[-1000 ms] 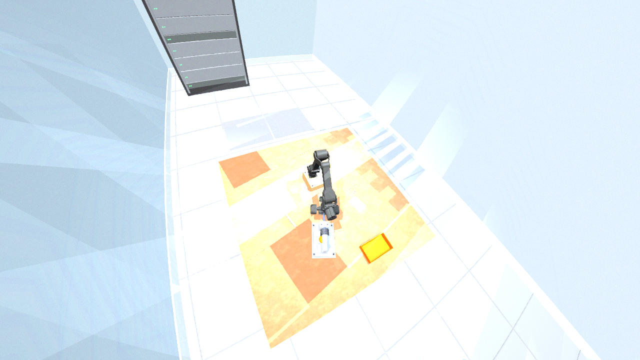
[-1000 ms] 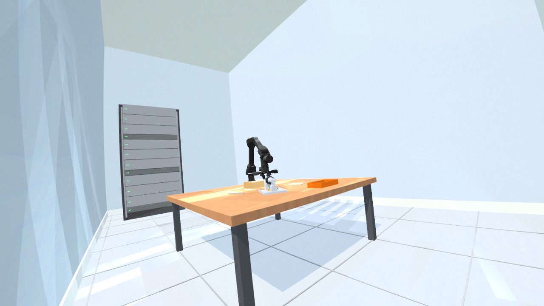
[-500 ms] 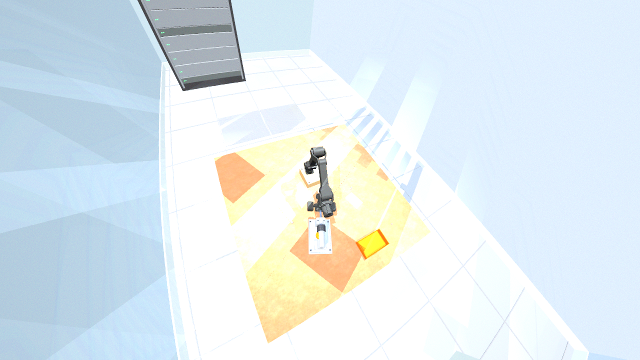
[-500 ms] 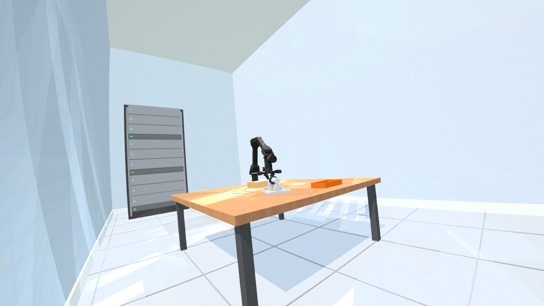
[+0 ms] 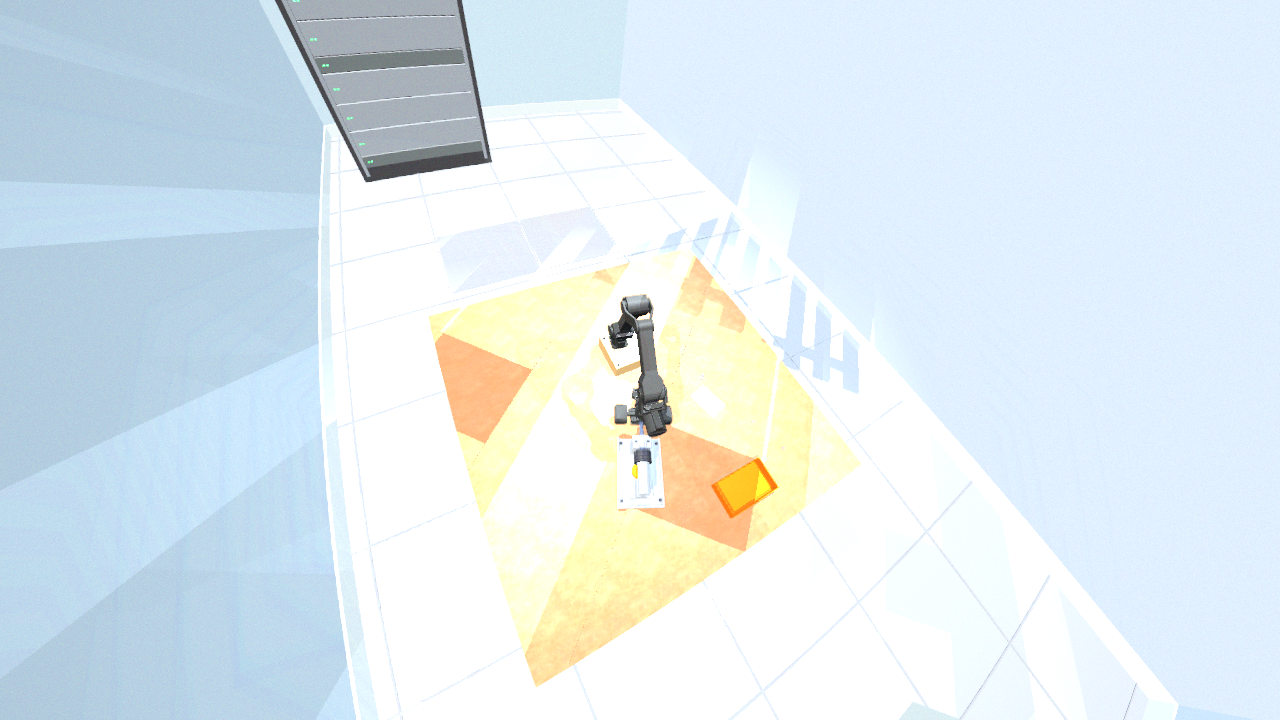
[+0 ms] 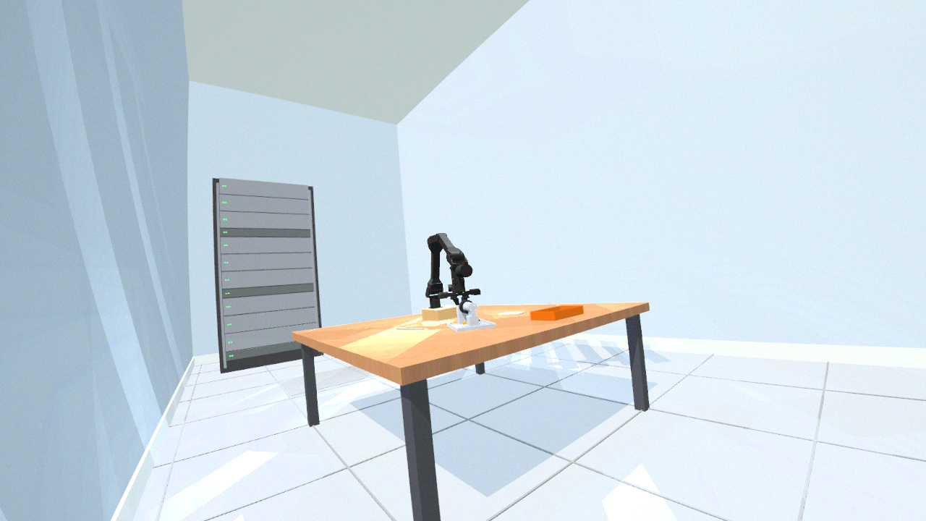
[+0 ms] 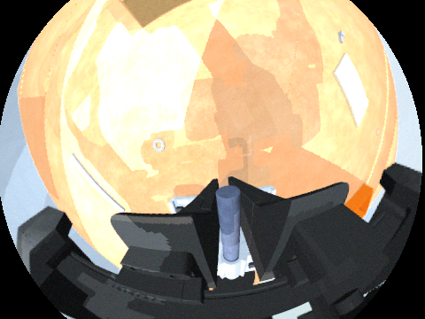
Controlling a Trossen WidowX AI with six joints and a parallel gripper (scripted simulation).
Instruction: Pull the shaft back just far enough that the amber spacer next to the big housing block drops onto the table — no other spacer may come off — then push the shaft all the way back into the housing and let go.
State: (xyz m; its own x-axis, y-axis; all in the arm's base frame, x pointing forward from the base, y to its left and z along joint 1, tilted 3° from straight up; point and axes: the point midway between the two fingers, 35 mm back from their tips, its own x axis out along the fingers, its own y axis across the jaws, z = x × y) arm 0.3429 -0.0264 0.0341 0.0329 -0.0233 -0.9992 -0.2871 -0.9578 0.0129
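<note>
My gripper tip is now 8 cm short of the grey-blue shaft, 2 cm to the left of it and 3 cm below it. Round my gripper tip: amber spacer (15 cm ahead, 4 cm to the right, 3 cm below); then orange tray (31 cm ahead, 28 cm to the left, 4 cm below); then white fixture (16 cm ahead, 5 cm to the right).
</note>
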